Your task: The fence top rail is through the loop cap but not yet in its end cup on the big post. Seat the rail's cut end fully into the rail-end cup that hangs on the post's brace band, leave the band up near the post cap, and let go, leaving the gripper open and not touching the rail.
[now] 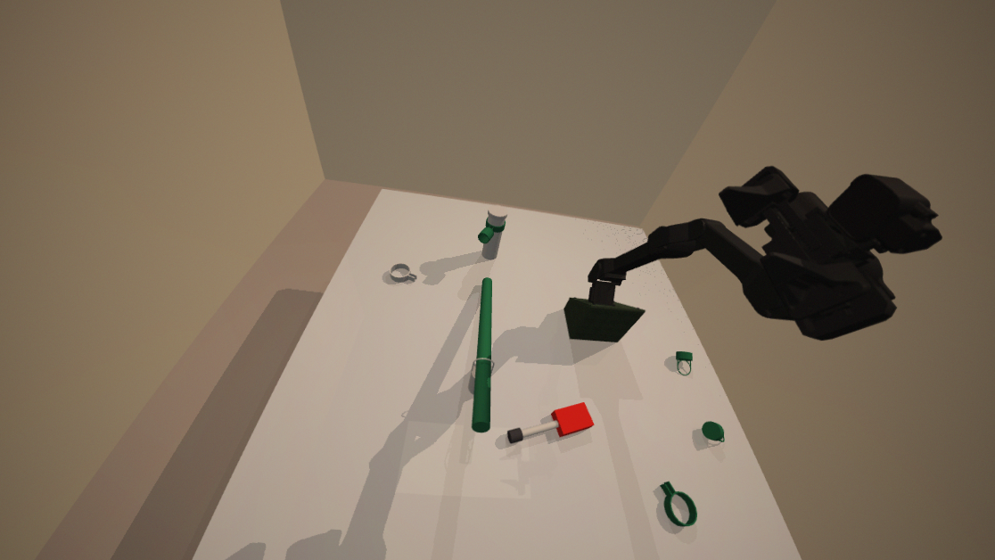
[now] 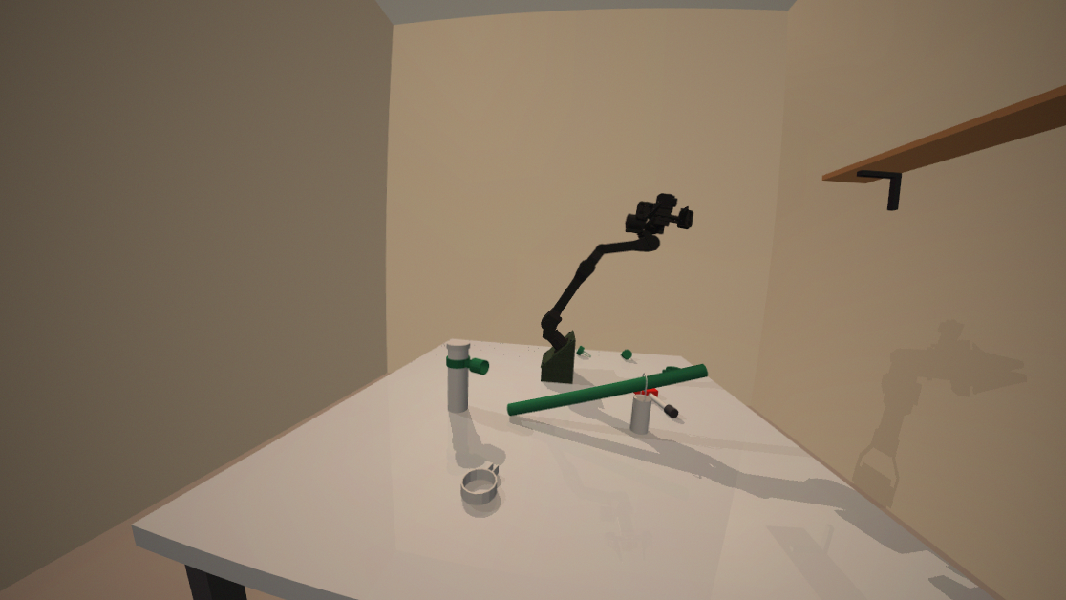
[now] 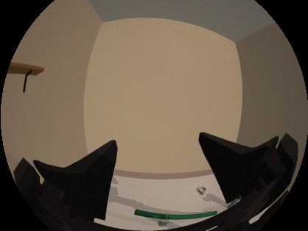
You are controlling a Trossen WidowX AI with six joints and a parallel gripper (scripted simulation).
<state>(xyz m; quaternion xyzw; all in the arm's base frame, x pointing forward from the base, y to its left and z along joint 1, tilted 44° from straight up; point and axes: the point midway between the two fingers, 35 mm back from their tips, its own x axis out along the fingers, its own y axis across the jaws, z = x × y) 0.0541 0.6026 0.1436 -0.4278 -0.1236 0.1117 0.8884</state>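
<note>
My gripper tip is now 54 cm to the left of the green rail-end cup, 50 cm above it and 24 cm short of it. From my gripper tip the other things lie so: red-headed mallet: 64 cm below; short grey post: 54 cm below, 18 cm ahead, 8 cm to the right.
</note>
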